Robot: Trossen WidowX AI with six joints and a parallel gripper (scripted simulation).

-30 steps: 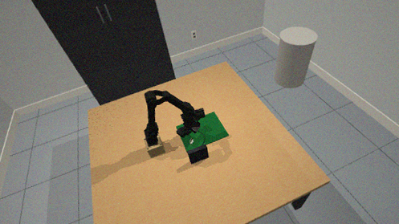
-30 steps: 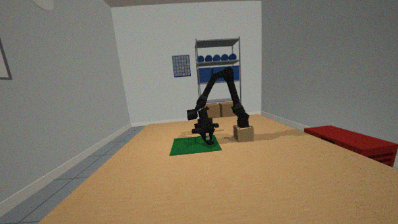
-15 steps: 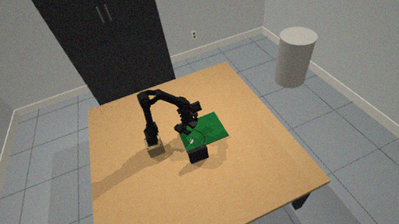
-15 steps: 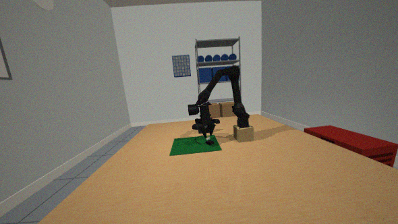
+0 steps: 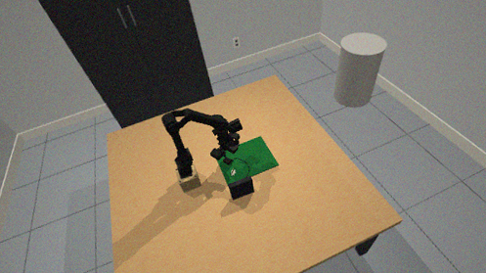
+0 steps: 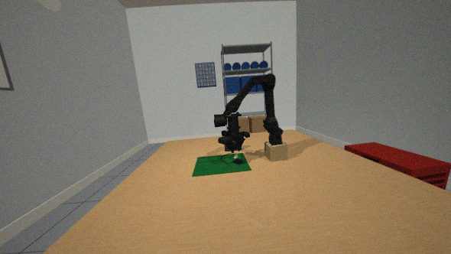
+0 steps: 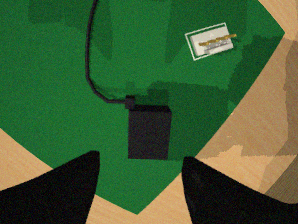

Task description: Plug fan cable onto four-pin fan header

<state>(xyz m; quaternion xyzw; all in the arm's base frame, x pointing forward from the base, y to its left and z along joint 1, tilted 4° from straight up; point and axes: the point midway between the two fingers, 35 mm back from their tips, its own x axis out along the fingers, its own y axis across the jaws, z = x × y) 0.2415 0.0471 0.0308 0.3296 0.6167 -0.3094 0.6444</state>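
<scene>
Right now my gripper tip is 60 mm above the black fan plug and 10 mm past it. From my gripper tip the other things lie so: black fan 220 mm to the right, 10 mm below, 10 mm ahead; then green board 90 mm ahead, 80 mm below, 20 mm to the right; then fan header 80 mm to the right, 70 mm below.
</scene>
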